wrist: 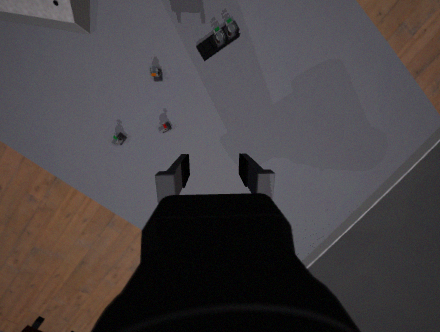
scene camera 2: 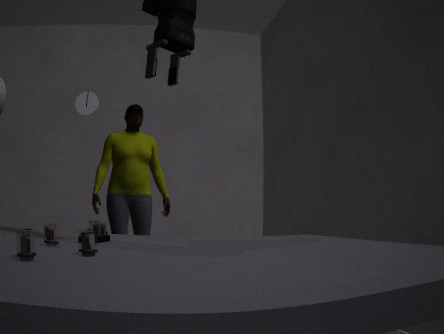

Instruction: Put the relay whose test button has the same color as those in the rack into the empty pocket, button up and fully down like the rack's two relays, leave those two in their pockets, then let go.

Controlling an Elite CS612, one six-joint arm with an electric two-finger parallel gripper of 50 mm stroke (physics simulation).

Labels:
my gripper: wrist; scene camera 2
same spot on my gripper: (wrist: pixel 258 180) = (scene camera 2: pixel 172 54)

